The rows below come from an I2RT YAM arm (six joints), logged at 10 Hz.
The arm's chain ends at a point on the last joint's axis. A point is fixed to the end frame.
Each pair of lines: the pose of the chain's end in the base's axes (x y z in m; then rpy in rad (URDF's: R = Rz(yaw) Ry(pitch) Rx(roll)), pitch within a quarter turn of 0, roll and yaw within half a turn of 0), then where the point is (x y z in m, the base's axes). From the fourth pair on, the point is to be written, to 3 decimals.
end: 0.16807 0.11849 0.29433 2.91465 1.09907 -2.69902
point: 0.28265 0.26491 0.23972
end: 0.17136 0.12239 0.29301 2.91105 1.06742 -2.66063
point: 0.27811 0.27269 0.23331
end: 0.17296 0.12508 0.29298 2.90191 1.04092 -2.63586
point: 0.27317 0.27823 0.22934
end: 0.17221 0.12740 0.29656 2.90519 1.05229 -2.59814
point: 0.268 0.284 0.235
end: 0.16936 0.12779 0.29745 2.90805 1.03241 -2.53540
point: 0.254 0.289 0.232
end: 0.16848 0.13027 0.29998 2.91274 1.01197 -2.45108
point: 0.239 0.297 0.231
